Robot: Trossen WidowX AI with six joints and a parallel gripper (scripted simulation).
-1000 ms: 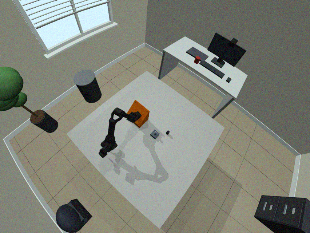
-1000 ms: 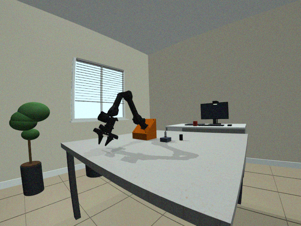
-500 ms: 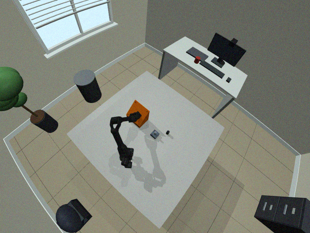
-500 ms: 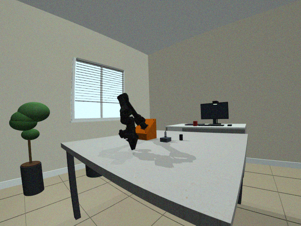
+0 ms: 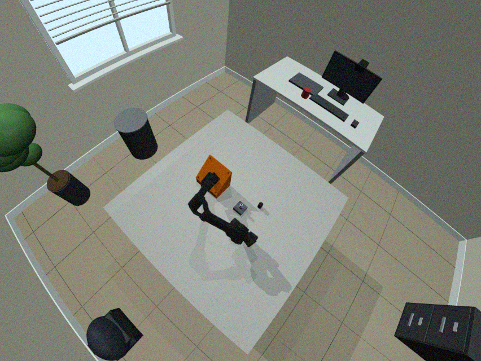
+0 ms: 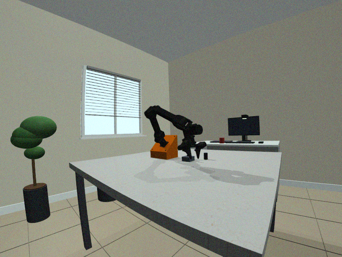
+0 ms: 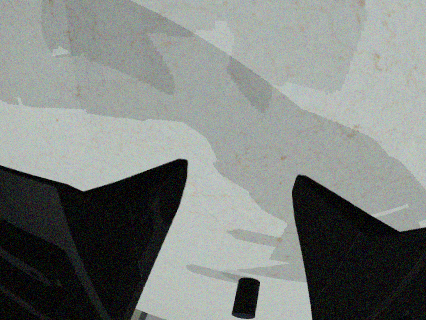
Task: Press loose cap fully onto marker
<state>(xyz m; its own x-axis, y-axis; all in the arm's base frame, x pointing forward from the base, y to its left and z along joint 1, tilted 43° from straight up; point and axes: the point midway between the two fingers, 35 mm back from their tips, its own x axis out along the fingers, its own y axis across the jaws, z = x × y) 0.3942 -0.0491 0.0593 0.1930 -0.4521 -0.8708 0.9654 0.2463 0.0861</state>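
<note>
The black marker cap is 220 mm to the left of my gripper tip, 70 mm behind it and 20 mm below it. Round my gripper tip: holder block (150 mm behind, 100 mm to the left, 30 mm below).
</note>
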